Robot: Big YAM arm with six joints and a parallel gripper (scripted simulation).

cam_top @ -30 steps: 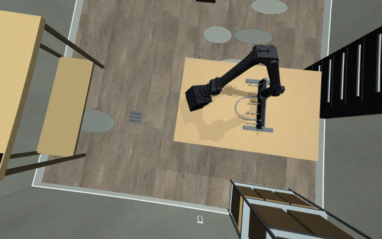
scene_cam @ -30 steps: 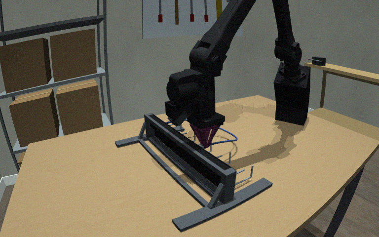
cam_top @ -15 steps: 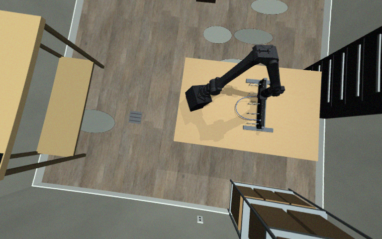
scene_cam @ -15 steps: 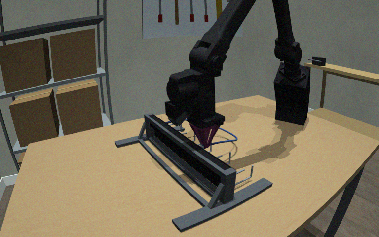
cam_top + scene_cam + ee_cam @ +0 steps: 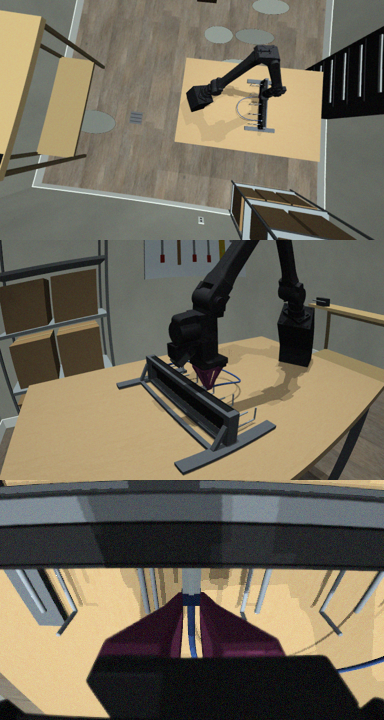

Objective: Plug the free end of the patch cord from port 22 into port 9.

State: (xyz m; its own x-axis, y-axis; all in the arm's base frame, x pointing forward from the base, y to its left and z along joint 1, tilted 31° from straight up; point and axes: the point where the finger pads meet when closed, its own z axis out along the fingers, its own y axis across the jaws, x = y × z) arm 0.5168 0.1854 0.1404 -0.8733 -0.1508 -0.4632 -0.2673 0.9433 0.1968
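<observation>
My gripper is now 2 cm short of the grey plug and 1 cm to the right of it.
</observation>
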